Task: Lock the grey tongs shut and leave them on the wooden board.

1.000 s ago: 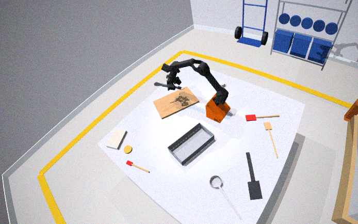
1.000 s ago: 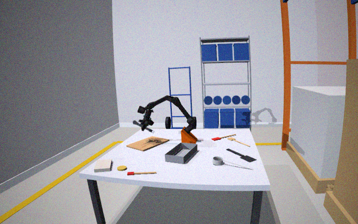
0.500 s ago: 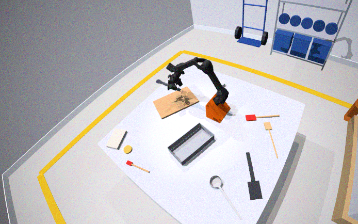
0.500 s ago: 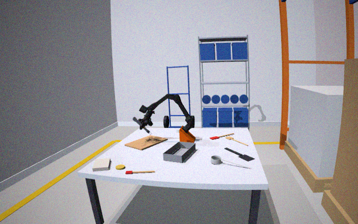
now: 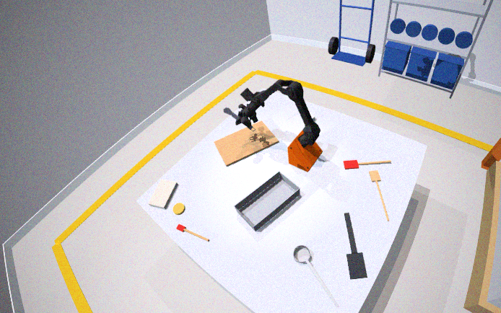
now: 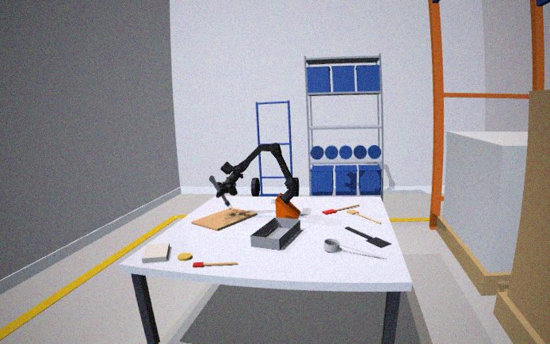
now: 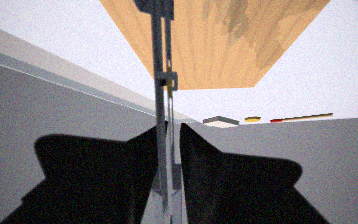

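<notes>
Now: gripper tip 1 cm past the wooden board, 4 cm to the right of it and 14 cm above it. Round my gripper tip: yellow disc (58 cm ahead, 10 cm to the left, 13 cm below); then grey roasting tin (23 cm ahead, 45 cm to the left, 11 cm below); then pale block (59 cm ahead, 6 cm to the right, 13 cm below).
</notes>
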